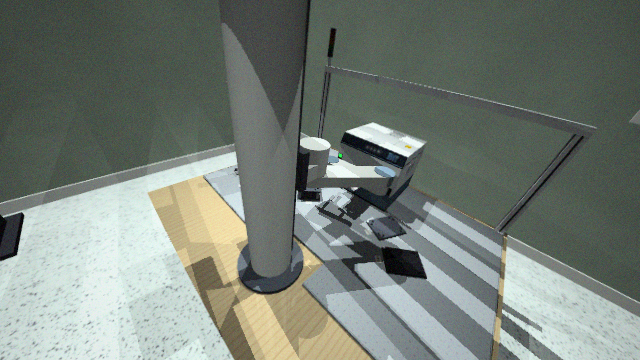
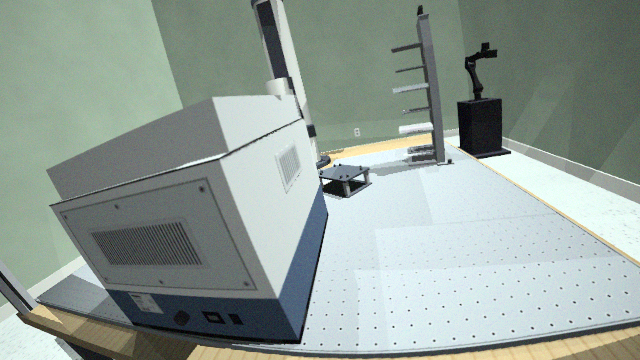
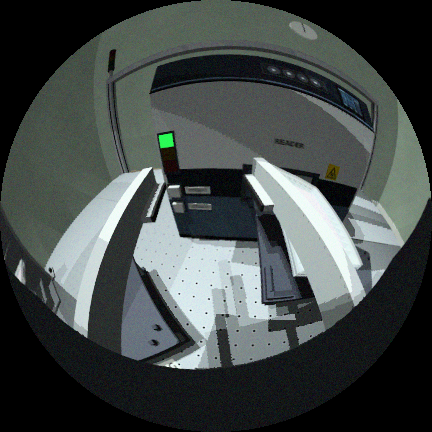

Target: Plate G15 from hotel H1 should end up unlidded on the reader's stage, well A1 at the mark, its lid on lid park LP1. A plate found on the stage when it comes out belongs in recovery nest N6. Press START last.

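Seen in the pictures: gripper, between the fingertips: [image 3: 202, 170]; arm's base, origin of its link: [image 1: 271, 261].
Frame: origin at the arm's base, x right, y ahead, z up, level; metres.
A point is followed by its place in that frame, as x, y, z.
My gripper [image 3: 202, 170] {-0.112, 0.538, 0.194} is shut to its narrow setting; its two long fingers stand apart with nothing between them, in front of the reader [image 3: 250, 120] {-0.068, 0.615, 0.234} [image 1: 382, 142] {0.006, 0.698, 0.344} [image 2: 175, 225] {-0.115, 0.991, 0.228}. The left fingertip is beside two small pale buttons, an upper one [image 3: 174, 191] {-0.177, 0.604, 0.131} and a lower one [image 3: 178, 206] {-0.177, 0.604, 0.101}; contact cannot be told and their labels are unreadable. A pale plate [image 3: 325, 210] {0.008, 0.528, 0.170} lies on the dark stage [image 3: 275, 285] {-0.051, 0.467, 0.145} outside the reader, partly behind the right finger. Its lid state and A1 corner are unclear. A hotel [image 2: 434, 90] {-0.599, 0.344, 0.279} holds pale items on several shelves. G15, LP1 and N6 cannot be identified.
A green status lamp [image 3: 166, 140] {-0.178, 0.610, 0.211} [image 1: 340, 155] {-0.178, 0.610, 0.212} glows on the reader. A dark raised platform [image 2: 345, 172] {-0.247, 0.443, 0.073} stands between reader and hotel. A dark platform [image 3: 150, 320] {-0.168, 0.426, 0.073} is at lower left. A black pad [image 1: 405, 262] {0.386, 0.389, 0.025} lies on the deck. The arm's column [image 1: 265, 150] {0.060, -0.045, 0.517} hides part of the deck.
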